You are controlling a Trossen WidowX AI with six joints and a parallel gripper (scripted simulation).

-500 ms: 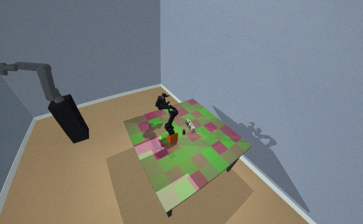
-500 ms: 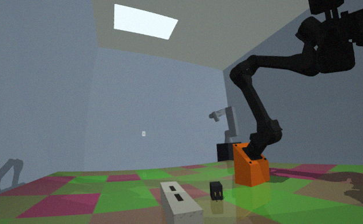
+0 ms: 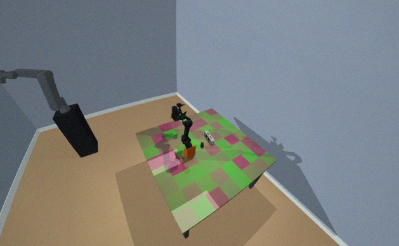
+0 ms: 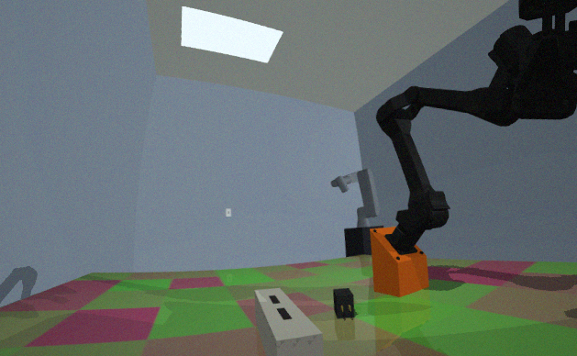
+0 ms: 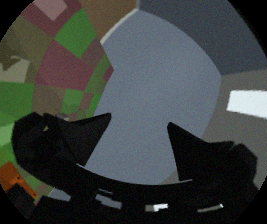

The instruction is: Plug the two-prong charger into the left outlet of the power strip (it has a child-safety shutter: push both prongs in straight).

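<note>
My gripper tip is now 350 mm to the left of the two-prong charger, 330 mm above it and 40 mm short of it.
</note>
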